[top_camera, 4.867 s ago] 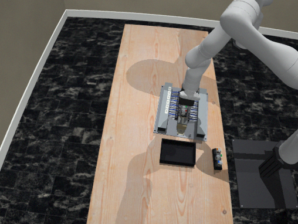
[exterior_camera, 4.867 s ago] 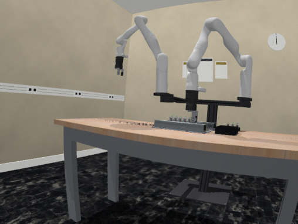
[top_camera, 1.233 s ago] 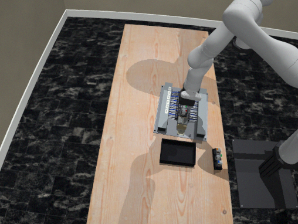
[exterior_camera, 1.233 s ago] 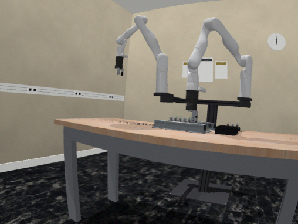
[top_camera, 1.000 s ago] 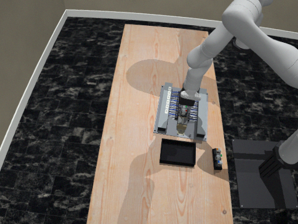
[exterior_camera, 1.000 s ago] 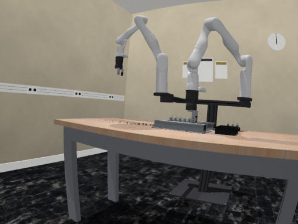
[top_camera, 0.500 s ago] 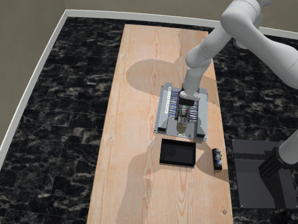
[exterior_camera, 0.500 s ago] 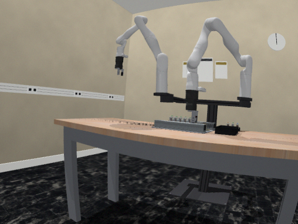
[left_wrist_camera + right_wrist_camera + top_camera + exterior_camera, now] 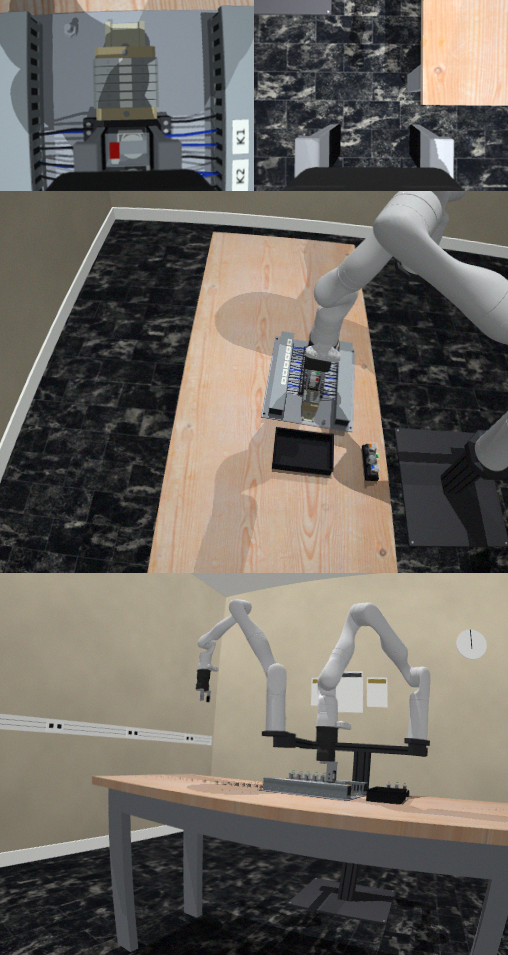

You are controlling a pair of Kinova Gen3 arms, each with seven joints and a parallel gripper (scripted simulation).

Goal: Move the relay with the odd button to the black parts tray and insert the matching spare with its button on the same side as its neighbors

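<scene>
My left hand is 50 mm to the left of the relay panel, 40 mm above it and 10 mm past it. Also, from my left hand: spare rack: 240 mm to the left, 140 mm behind, 50 mm below; black parts tray: 200 mm to the left, 50 mm below, 50 mm ahead.
</scene>
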